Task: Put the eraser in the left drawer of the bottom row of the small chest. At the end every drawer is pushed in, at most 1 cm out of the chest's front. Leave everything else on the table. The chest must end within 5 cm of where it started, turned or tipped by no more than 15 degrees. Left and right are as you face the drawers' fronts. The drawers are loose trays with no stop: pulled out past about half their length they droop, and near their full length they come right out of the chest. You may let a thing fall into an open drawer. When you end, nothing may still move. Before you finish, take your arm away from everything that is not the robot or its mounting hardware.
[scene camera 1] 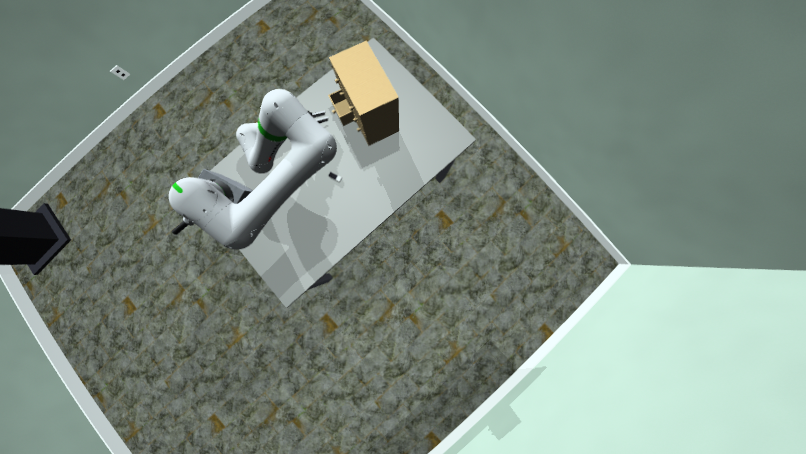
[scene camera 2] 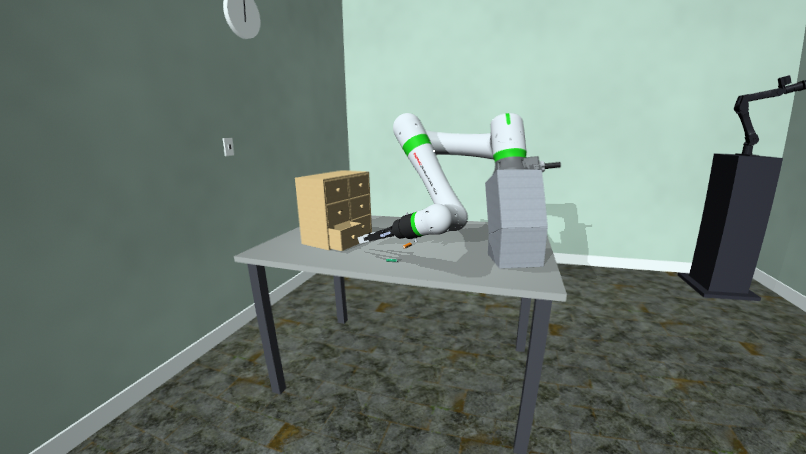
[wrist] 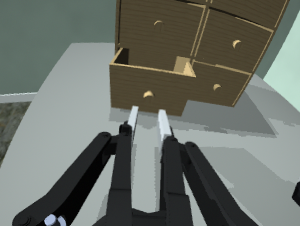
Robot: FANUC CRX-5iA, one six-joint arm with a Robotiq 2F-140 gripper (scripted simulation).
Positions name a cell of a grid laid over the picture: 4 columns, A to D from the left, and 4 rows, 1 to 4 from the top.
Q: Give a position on a wooden chest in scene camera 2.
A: B2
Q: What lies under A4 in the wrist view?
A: My gripper.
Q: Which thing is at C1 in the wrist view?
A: A drawer.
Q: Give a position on a drawer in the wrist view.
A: At C2
